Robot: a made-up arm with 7 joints.
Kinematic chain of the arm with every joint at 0, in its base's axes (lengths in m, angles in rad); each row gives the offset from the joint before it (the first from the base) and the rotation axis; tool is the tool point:
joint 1: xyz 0 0 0.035 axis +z
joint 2: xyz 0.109 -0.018 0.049 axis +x
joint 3: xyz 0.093 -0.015 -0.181 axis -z
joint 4: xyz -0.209 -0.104 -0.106 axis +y
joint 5: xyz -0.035 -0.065 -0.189 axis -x
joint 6: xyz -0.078 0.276 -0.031 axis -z
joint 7: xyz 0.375 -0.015 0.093 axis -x
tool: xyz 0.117 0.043 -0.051
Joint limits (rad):
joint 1: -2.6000..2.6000
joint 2: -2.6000..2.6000
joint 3: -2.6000..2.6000
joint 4: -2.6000..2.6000
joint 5: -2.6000..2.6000
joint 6: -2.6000..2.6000
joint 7: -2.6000..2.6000
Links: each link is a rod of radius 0.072 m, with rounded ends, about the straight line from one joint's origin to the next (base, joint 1, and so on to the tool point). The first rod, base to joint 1, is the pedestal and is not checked.
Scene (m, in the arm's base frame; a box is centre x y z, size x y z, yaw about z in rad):
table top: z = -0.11
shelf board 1: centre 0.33 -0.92 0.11 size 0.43 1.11 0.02 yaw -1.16
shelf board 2: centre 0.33 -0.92 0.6 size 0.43 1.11 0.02 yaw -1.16
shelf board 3: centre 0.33 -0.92 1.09 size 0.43 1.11 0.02 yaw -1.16
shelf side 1: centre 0.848 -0.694 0.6 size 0.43 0.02 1 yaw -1.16
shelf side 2: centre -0.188 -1.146 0.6 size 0.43 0.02 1 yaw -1.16
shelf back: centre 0.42 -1.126 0.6 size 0.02 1.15 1 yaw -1.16
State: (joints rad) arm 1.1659 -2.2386 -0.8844 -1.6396 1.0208 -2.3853 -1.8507
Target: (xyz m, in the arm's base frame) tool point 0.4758 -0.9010 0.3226
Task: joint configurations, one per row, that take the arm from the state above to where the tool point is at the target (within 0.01 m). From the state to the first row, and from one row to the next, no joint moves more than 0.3 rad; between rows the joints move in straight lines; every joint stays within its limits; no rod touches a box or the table.
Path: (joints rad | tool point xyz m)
1: 1.2030 -2.3290 -1.0134 -1.5976 0.8492 -2.1549 -1.8819 | 0.8553 -0.2084 0.1579
2: 1.2400 -2.4193 -1.1424 -1.5556 0.6777 -1.9244 -1.9131 | 0.7103 -0.3381 0.2058
3: 1.2771 -2.5096 -1.2713 -1.5136 0.5061 -1.6940 -1.9443 | 0.5126 -0.4275 0.2704
4: 1.3141 -2.6000 -1.4003 -1.4716 0.3346 -1.4636 -1.9755 | 0.2803 -0.4522 0.3226
5: 1.0859 -2.4637 -1.2939 -1.3895 0.5027 -1.6984 -1.9450 | 0.4217 -0.5376 0.3118
6: 0.8576 -2.3274 -1.1875 -1.3074 0.6708 -1.9332 -1.9145 | 0.5148 -0.6436 0.2995
7: 0.6294 -2.1911 -1.0811 -1.2253 0.8389 -2.1680 -1.8840 | 0.5395 -0.7683 0.3017
8: 0.4012 -2.0548 -0.9746 -1.1433 1.0069 -2.4028 -1.8536 | 0.4758 -0.9010 0.3226

